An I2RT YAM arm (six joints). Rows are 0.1 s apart.
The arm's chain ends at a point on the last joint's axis. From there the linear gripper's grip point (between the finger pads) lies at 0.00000 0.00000 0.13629 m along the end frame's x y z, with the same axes.
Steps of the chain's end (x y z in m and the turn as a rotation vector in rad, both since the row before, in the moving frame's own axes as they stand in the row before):
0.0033, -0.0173, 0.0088, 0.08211, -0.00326, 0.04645
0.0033, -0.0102, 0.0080, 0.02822, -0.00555, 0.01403
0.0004, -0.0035, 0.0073, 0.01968, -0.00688, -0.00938
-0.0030, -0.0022, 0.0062, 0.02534, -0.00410, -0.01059
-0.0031, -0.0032, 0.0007, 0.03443, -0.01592, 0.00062
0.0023, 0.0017, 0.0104, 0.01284, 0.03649, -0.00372
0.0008, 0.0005, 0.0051, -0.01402, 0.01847, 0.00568
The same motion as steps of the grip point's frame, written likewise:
0.0031, -0.0285, 0.0083, 0.08211, -0.00326, 0.04645
0.0026, -0.0141, 0.0079, 0.02822, -0.00555, 0.01403
-0.0006, -0.0062, 0.0073, 0.01968, -0.00688, -0.00938
-0.0036, -0.0057, 0.0062, 0.02534, -0.00410, -0.01059
-0.0053, -0.0079, 0.0006, 0.03443, -0.01592, 0.00062
0.0073, -0.0001, 0.0103, 0.01284, 0.03649, -0.00372
0.0033, 0.0024, 0.0051, -0.01402, 0.01847, 0.00568

